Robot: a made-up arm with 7 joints.
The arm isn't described. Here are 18 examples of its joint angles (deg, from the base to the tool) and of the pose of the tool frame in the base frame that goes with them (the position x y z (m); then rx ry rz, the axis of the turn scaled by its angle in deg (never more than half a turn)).
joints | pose
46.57 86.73 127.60 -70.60 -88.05 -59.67 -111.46 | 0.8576 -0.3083 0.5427 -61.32 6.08 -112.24
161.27 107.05 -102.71 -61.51 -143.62 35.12 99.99 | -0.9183 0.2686 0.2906 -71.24 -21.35 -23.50
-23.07 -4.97 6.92 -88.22 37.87 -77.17 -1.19 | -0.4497 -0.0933 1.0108 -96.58 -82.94 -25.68
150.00 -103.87 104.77 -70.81 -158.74 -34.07 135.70 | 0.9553 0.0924 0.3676 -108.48 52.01 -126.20
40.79 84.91 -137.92 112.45 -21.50 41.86 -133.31 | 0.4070 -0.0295 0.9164 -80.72 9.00 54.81
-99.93 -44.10 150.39 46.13 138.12 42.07 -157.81 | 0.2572 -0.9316 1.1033 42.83 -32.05 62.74
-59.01 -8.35 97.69 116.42 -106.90 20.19 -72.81 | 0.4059 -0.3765 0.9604 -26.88 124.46 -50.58
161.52 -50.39 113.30 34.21 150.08 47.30 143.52 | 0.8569 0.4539 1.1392 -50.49 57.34 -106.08
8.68 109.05 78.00 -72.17 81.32 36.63 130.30 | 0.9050 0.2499 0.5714 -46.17 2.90 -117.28
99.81 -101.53 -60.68 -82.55 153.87 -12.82 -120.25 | -0.4055 0.7444 0.1106 -160.72 25.74 47.83
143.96 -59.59 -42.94 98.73 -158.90 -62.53 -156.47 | 0.2324 -0.0356 1.0454 113.91 5.70 -58.97
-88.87 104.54 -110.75 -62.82 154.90 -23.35 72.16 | 0.4938 0.8922 0.1798 -62.12 106.58 10.41
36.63 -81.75 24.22 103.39 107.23 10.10 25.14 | -0.5878 -0.0028 1.0536 45.45 30.49 -46.98
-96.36 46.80 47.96 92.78 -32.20 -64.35 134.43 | 0.4167 0.7604 0.9534 -37.58 65.07 10.31
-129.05 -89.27 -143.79 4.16 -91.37 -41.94 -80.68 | 0.6093 -0.9426 0.6036 -10.18 -89.18 130.84
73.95 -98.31 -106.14 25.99 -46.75 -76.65 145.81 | -0.2290 1.0547 0.5314 -50.22 4.37 39.42
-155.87 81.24 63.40 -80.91 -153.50 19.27 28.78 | -0.7553 -0.1240 0.9171 56.75 -21.53 38.95
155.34 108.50 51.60 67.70 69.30 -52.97 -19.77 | -0.8345 -0.0233 -0.0404 162.88 -19.54 18.31
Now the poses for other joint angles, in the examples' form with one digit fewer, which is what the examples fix.
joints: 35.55 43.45 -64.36 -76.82 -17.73 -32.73 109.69
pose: -0.050 -0.667 1.172 34.4 -66.4 14.3
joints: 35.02 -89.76 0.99 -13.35 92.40 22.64 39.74
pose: -1.049 0.515 0.390 3.0 -85.1 -17.7
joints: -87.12 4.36 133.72 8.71 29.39 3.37 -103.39
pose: 0.063 -0.003 1.755 -12.9 3.1 141.1
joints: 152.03 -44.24 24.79 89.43 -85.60 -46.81 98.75
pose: -0.052 0.466 1.274 -1.4 -62.9 -70.7
